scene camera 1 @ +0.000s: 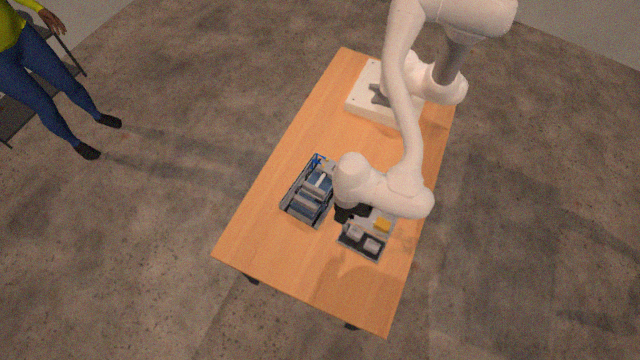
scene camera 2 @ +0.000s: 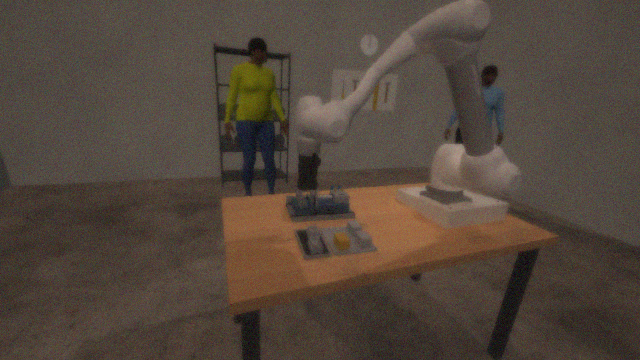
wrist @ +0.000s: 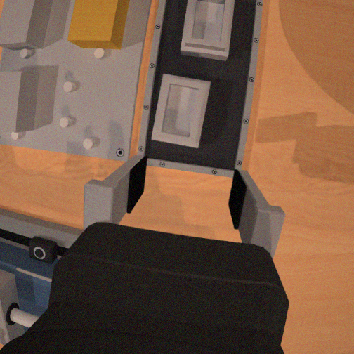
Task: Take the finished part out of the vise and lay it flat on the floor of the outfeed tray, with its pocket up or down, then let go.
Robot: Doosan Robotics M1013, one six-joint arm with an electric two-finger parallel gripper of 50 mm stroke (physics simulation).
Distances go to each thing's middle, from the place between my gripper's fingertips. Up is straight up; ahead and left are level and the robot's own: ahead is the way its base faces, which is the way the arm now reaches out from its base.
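With the grey plate [wrist: 102, 105] as my reference, I find my gripper 140 mm past it and 90 mm to the right of it, and also 120 mm above it.
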